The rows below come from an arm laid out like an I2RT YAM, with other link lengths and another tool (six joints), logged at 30 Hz.
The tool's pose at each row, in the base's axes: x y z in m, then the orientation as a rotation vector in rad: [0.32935 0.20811 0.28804 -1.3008 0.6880 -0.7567]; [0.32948 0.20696 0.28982 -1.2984 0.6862 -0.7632]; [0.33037 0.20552 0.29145 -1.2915 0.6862 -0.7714]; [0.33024 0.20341 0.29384 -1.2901 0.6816 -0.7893]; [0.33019 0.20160 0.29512 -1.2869 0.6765 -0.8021]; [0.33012 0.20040 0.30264 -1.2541 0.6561 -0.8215]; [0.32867 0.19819 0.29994 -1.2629 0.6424 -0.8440]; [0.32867 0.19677 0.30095 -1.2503 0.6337 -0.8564]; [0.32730 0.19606 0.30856 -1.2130 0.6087 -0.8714]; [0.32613 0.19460 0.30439 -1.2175 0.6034 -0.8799]
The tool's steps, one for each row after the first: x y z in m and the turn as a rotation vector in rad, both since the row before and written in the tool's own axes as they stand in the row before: [0.00096 -0.00187 -0.00031 0.0036 0.0030 -0.0043]; [0.00165 -0.00166 0.00013 0.0069 0.0060 -0.0028]; [0.00160 -0.00260 -0.00094 0.0054 0.0077 -0.0138]; [0.00145 -0.00144 -0.00086 0.0065 0.0047 -0.0097]; [0.00097 -0.00754 0.00051 0.0388 0.0042 -0.0087]; [0.00099 0.00216 -0.00294 0.0012 0.0020 -0.0253]; [0.00122 -0.00111 -0.00057 0.0157 0.0042 -0.0073]; [0.00015 -0.00776 0.00017 0.0439 0.0005 -0.0061]; [0.00039 0.00358 -0.00282 -0.0006 0.0001 -0.0102]
